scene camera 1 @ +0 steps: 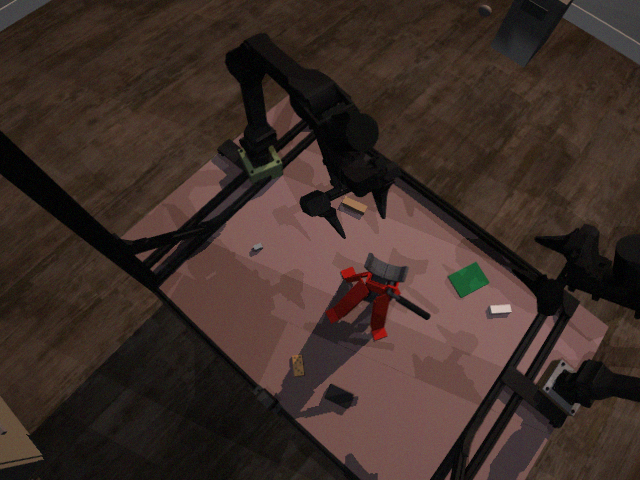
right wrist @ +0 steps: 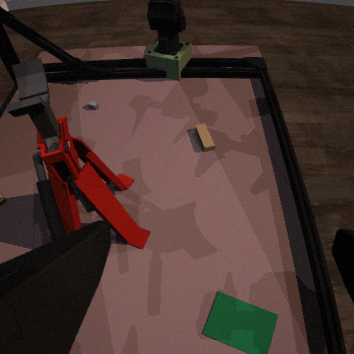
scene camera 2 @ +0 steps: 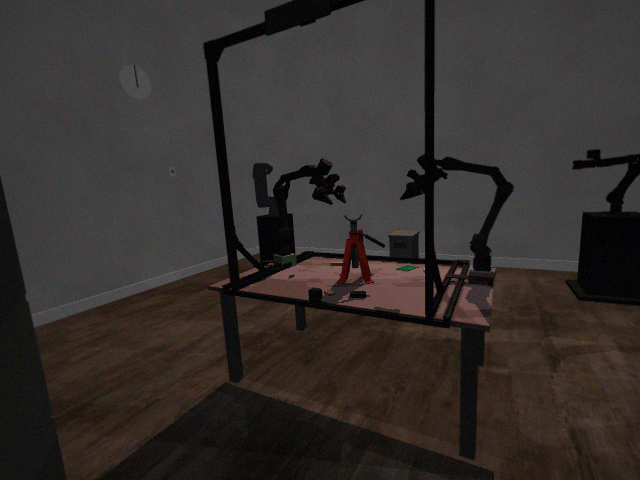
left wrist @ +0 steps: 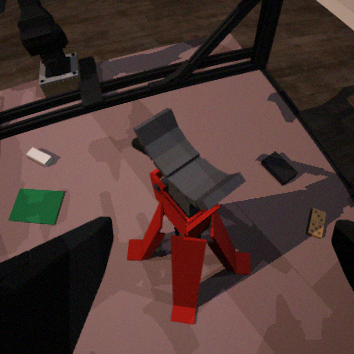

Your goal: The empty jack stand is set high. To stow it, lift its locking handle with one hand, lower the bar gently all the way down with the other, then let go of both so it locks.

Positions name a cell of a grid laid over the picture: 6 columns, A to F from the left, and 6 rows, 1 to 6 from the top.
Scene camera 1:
my left gripper: D3
my right gripper: E4
grey saddle bar: D4
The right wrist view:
my right gripper: D5
grey saddle bar: A2
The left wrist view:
my left gripper: D4
grey saddle bar: D4
